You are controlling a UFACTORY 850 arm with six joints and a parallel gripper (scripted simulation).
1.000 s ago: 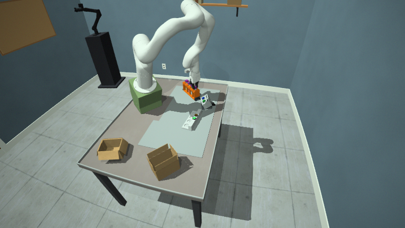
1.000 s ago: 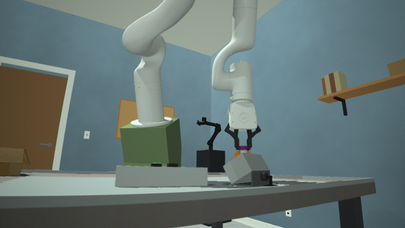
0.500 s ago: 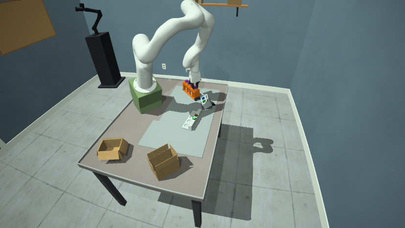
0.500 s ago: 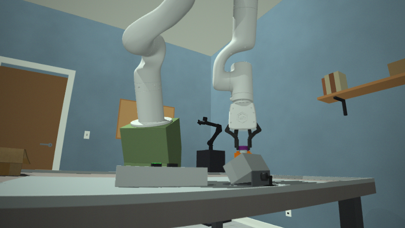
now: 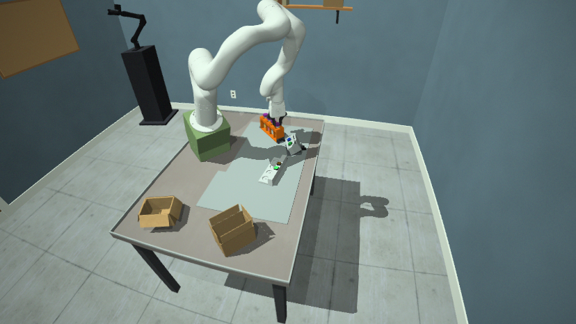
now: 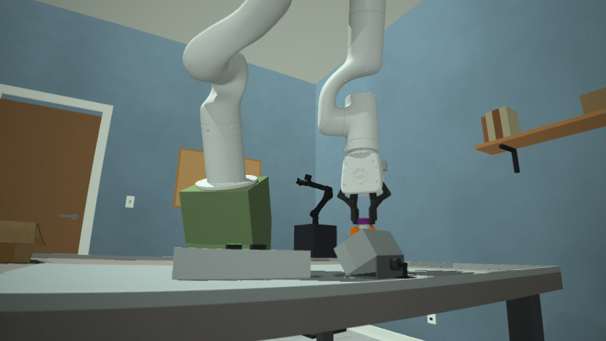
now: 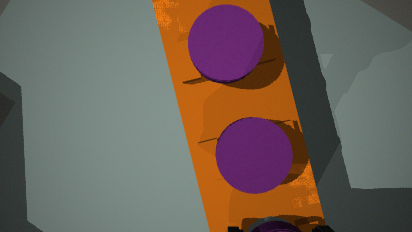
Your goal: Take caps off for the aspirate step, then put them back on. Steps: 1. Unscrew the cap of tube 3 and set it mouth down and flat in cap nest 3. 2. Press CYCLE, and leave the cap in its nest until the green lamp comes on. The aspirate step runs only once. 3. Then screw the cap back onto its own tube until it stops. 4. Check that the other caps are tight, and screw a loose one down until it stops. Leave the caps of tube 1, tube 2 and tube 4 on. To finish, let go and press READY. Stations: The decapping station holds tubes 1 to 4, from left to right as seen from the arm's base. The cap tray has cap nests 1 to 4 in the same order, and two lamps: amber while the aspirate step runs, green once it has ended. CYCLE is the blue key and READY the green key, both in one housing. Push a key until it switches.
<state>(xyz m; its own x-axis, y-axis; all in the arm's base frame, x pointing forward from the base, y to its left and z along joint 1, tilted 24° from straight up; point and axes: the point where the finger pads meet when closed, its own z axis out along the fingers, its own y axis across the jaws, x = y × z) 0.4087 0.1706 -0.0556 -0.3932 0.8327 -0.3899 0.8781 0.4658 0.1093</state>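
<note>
The green key is 140 mm to the right of my hand, 90 mm ahead of it and 60 mm below it. Round my hand: blue key (100 mm to the right, 80 mm ahead, 60 mm below); then grey key housing (120 mm to the right, 100 mm ahead, 80 mm below).
</note>
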